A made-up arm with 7 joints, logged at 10 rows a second.
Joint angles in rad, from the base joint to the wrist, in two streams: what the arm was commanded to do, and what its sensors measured. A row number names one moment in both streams.
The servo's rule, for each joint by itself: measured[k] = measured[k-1] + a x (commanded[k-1-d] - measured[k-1]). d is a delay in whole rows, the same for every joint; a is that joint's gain. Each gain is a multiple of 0.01, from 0.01 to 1. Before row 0 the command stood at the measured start. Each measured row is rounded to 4 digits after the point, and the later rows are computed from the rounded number. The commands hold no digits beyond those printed.
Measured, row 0: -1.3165 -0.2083 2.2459 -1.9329 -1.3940 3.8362 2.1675
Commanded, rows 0 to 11: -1.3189 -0.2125 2.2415 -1.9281 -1.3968 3.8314 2.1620; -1.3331 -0.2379 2.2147 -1.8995 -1.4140 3.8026 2.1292; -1.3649 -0.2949 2.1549 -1.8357 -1.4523 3.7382 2.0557; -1.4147 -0.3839 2.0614 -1.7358 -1.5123 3.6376 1.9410; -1.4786 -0.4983 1.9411 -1.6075 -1.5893 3.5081 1.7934; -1.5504 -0.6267 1.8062 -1.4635 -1.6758 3.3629 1.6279; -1.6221 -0.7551 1.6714 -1.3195 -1.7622 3.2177 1.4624; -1.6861 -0.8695 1.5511 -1.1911 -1.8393 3.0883 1.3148; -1.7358 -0.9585 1.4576 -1.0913 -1.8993 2.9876 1.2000; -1.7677 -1.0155 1.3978 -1.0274 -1.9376 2.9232 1.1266; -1.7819 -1.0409 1.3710 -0.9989 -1.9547 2.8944 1.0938; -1.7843 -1.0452 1.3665 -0.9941 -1.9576 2.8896 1.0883
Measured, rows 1 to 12: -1.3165 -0.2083 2.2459 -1.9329 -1.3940 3.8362 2.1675; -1.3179 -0.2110 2.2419 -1.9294 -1.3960 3.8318 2.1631; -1.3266 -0.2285 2.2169 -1.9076 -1.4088 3.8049 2.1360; -1.3484 -0.2717 2.1599 -1.8551 -1.4397 3.7435 2.0718; -1.3862 -0.3446 2.0693 -1.7680 -1.4912 3.6461 1.9672; -1.4389 -0.4445 1.9514 -1.6508 -1.5609 3.5191 1.8282; -1.5025 -0.5629 1.8178 -1.5141 -1.6425 3.3754 1.6680; -1.5707 -0.6878 1.6831 -1.3720 -1.7275 3.2303 1.5035; -1.6365 -0.8059 1.5617 -1.2399 -1.8069 3.0997 1.3525; -1.6931 -0.9051 1.4659 -1.1314 -1.8725 2.9966 1.2305; -1.7356 -0.9769 1.4032 -1.0555 -1.9187 2.9291 1.1474; -1.7620 -1.0185 1.3736 -1.0142 -1.9443 2.8972 1.1045
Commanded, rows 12 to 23: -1.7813 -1.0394 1.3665 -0.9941 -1.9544 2.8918 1.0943; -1.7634 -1.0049 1.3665 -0.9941 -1.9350 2.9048 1.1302; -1.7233 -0.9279 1.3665 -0.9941 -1.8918 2.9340 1.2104; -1.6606 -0.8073 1.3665 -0.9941 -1.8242 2.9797 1.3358; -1.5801 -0.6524 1.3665 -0.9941 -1.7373 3.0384 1.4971; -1.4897 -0.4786 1.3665 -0.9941 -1.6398 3.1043 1.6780; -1.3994 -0.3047 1.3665 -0.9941 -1.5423 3.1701 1.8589; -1.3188 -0.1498 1.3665 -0.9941 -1.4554 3.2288 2.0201; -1.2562 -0.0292 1.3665 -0.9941 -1.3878 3.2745 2.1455; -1.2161 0.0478 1.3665 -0.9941 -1.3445 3.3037 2.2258; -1.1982 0.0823 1.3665 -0.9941 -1.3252 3.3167 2.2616; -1.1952 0.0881 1.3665 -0.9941 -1.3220 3.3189 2.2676
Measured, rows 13 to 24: -1.7747 -1.0359 1.3671 -0.9995 -1.9537 2.8902 1.0915; -1.7785 -1.0382 1.3665 -0.9956 -1.9542 2.8917 1.0937; -1.7699 -1.0166 1.3665 -0.9945 -1.9406 2.9038 1.1229; -1.7433 -0.9589 1.3665 -0.9942 -1.9060 2.9316 1.1929; -1.6962 -0.8604 1.3665 -0.9941 -1.8479 2.9759 1.3072; -1.6300 -0.7252 1.3665 -0.9941 -1.7694 3.0334 1.4591; -1.5500 -0.5649 1.3665 -0.9941 -1.6774 3.0986 1.6342; -1.4642 -0.3958 1.3665 -0.9941 -1.5815 3.1644 1.8140; -1.3813 -0.2359 1.3665 -0.9941 -1.4920 3.2236 1.9789; -1.3100 -0.1015 1.3665 -0.9941 -1.4180 3.2704 2.1122; -1.2565 -0.0045 1.3665 -0.9941 -1.3658 3.3010 2.2031; -1.2233 0.0519 1.3665 -0.9941 -1.3370 3.3154 2.2499
